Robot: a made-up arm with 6 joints.
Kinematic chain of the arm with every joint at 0, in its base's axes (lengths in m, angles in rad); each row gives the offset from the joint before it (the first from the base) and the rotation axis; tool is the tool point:
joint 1: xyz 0 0 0.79 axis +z
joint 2: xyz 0.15 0 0 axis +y
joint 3: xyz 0 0 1.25 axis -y
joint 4: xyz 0 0 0.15 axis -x
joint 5: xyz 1.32 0 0 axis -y
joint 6: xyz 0.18 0 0 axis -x
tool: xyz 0 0 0
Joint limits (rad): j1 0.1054..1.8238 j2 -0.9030..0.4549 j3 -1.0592..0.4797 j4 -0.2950..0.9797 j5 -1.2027..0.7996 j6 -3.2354..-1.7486
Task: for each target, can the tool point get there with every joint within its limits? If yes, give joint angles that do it. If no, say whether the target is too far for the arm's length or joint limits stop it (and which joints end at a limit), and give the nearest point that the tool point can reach.
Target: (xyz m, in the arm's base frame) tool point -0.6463 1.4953 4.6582
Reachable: no: too far | nearest point -0.2779 0.9782 3.0870 | short by 1.695 m
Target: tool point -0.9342 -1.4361 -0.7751
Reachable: no: joint limits stop it (at a limit: joint 1, joint 2, joint 3) | nearest point 0.7983 -0.0024 0.5140 | short by 2.592 m
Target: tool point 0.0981 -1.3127 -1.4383
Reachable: no: joint limits stop it (at a limit: joint 1, joint 2, joint 3) | nearest point 0.8621 0.0001 0.4629 | short by 2.433 m
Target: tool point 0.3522 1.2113 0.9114
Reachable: yes | joints 1.3158 0.1872 -0.7127 0.2305 -1.0282 -2.8843
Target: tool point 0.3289 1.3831 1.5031
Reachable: yes | joints 1.3416 -0.1112 -0.5641 0.6051 -0.0589 -2.7854
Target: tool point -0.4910 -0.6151 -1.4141
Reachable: no: joint limits stop it (at a limit: joint 1, joint 2, joint 3, joint 4) | nearest point -0.2381 0.7864 0.4596 | short by 2.354 m
